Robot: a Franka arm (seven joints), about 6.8 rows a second.
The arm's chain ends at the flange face. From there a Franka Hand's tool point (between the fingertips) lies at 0.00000 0.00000 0.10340 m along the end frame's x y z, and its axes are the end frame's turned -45 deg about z.
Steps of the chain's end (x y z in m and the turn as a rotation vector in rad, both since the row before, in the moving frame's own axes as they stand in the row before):
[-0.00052, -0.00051, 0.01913, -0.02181, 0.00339, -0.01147]
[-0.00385, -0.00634, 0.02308, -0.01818, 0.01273, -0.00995]
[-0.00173, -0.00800, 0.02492, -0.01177, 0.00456, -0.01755]
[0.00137, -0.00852, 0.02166, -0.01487, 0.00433, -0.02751]
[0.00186, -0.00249, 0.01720, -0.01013, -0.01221, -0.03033]
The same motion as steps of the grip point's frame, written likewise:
[-0.00134, 0.00112, 0.01910, -0.01782, -0.01302, -0.01147]
[0.00137, -0.00494, 0.02305, -0.02186, -0.00385, -0.00995]
[0.00392, -0.00568, 0.02491, -0.01155, -0.00510, -0.01755]
[0.00624, -0.00364, 0.02165, -0.01358, -0.00745, -0.02751]
[0.00144, -0.00057, 0.01719, 0.00147, -0.01580, -0.03033]

